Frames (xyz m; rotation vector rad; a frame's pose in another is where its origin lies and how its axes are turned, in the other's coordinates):
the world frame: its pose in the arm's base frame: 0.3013 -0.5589 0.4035 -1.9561 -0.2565 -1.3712
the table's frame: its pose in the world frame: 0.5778 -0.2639 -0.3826 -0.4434 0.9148 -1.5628
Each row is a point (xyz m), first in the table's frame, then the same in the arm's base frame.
Working: the table's frame: its pose in the arm's base frame: 0.1173 -0.7542 1.0948 0.6671 0.8893 2.3934

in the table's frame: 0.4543 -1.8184 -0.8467
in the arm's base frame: -0.2242 0.3404 -0.6125
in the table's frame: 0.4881 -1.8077 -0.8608
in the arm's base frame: -0.2611 0.3471 -0.6054
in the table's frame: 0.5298 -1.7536 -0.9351
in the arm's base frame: -0.3517 0.3026 -0.6062
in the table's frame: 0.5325 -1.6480 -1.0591
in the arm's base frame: -0.4564 0.1781 -0.6148
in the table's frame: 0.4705 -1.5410 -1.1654
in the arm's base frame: -0.5022 0.0222 -0.6279
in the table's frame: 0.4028 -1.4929 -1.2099
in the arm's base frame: -0.4907 -0.0702 -0.6423
